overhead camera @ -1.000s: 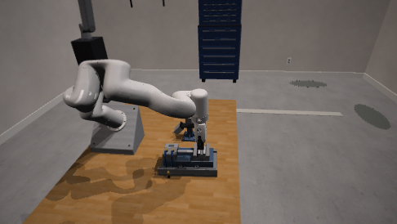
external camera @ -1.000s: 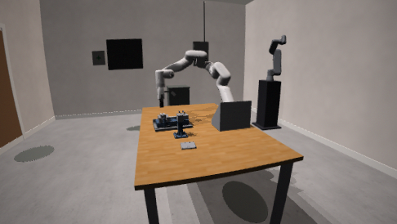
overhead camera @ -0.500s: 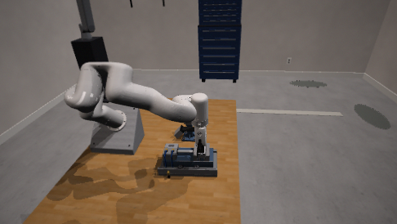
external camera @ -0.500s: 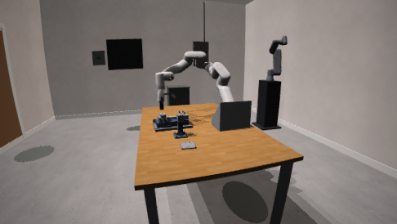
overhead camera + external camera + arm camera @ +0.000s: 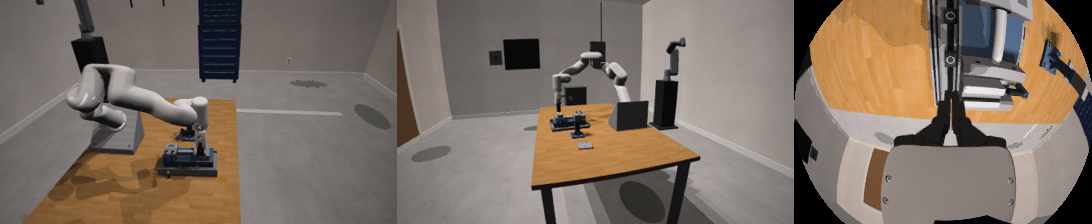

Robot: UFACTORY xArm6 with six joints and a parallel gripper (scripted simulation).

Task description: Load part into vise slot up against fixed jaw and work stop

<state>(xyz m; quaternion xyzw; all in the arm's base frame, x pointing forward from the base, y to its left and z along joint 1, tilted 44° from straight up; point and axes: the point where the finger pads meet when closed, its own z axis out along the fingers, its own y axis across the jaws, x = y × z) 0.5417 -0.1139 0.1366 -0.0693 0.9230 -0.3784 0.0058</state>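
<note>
My gripper is now 50 mm to the right of the part and 40 mm above it. The rest, counted from my hand: air cylinder: 170 mm behind, 60 mm below, 40 mm to the left; then air cylinder rod: 90 mm behind, 60 mm below, 50 mm to the left.
</note>
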